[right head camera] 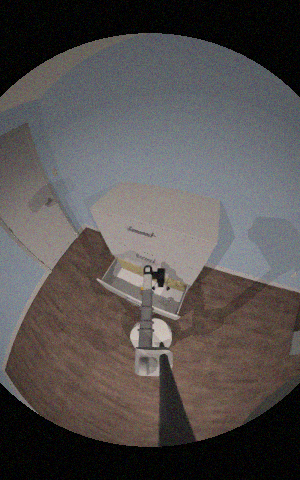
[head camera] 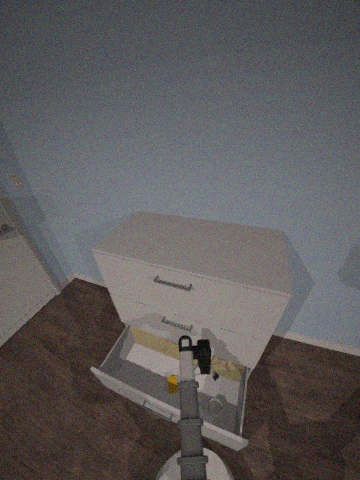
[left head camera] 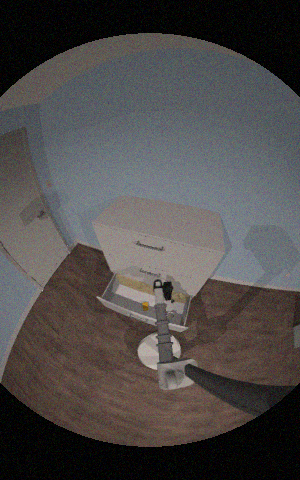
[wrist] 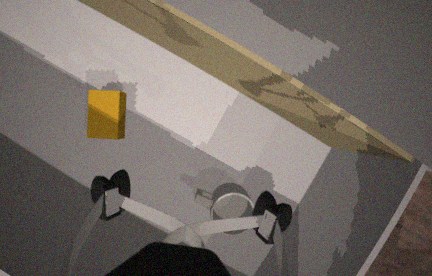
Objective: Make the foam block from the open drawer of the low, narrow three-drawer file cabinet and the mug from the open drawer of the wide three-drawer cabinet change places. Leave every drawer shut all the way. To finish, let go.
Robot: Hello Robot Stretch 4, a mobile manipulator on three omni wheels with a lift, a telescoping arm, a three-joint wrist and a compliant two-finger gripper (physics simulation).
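The wide three-drawer cabinet [head camera: 200,250] [left head camera: 160,215] [right head camera: 160,200] has its bottom drawer [head camera: 120,385] open and its upper two drawers shut. The yellow foam block [wrist: 104,115] [head camera: 172,384] [left head camera: 145,306] stands in that drawer, left of my gripper. The grey mug [wrist: 231,205] [head camera: 215,406] is in the same drawer, towards its right end, with its handle pointing left. My gripper [wrist: 192,197] [right head camera: 161,288] is open and empty above the drawer. In the wrist view the mug shows between the fingertips, nearer the right one, below them. The narrow file cabinet does not show.
A door [head camera: 22,280] [left head camera: 25,215] [right head camera: 30,200] is at the left. A blue wall [head camera: 180,125] stands behind the cabinet. My arm [head camera: 190,415] reaches over the drawer's front panel. A pale object [left head camera: 297,336] shows partly at the right edge of the left head view.
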